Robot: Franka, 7 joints.
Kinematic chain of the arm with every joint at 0, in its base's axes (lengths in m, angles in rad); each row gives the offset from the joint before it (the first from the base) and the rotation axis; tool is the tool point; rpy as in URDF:
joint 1: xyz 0 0 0.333 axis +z
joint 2: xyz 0 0 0 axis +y
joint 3: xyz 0 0 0.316 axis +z
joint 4: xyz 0.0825 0 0 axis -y
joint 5: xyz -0.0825 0 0.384 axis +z
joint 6: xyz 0 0 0 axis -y
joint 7: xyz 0.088 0 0 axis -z
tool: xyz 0 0 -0.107 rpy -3.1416 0 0
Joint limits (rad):
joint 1: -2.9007..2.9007
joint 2: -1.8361..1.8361
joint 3: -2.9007..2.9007
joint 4: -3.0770..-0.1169
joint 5: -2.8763..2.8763
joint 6: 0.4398..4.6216
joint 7: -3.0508..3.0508
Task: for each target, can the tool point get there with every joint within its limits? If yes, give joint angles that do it. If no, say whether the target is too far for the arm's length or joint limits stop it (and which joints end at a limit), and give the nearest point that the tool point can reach.
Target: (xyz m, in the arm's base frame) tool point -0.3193 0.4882 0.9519
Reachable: yes | joints 2.4509 0.4680 -0.7235 -0.5106 0.7884 2.3026 0.2211
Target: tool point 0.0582 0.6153 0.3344
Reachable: yes | joints 0.5896 0.9399 0.9258 -1.5929 -2.1764 3.6236 -1.7477
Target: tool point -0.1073 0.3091 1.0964
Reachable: yes | joints 1.9337 0.1271 -0.2928 -0.6335 -0.5529 3.3465 1.5736
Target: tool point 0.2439 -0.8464 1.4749
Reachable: no: too far | nearest point 0.1451 -0.5035 1.0123 | short by 0.584 m
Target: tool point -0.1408 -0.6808 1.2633
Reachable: no: too far | nearest point -0.1040 -0.5029 1.0202 | short by 0.303 m
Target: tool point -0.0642 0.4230 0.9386
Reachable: yes | joints -0.5913 -1.2263 0.7280 -1.4833 -1.9947 1.7786 0.3752
